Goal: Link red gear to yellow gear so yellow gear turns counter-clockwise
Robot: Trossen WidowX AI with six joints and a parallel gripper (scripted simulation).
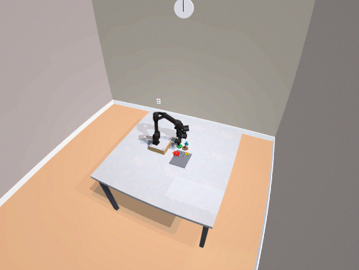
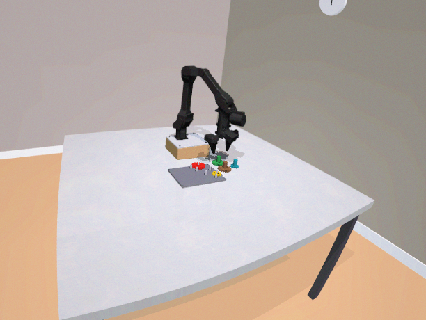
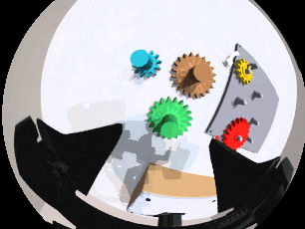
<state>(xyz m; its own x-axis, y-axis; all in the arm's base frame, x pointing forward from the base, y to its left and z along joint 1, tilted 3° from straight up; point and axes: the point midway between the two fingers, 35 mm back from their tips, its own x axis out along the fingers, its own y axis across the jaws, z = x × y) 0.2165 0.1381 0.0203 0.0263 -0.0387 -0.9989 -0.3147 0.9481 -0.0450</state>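
Right now the green gear is 4 cm below my gripper tip. The rest, counted from my gripper tip: teal gear: 6 cm to the left, 5 cm ahead, 4 cm below; red gear: 12 cm to the right, 4 cm below, 3 cm ahead; brown gear: 7 cm ahead, 4 cm below.
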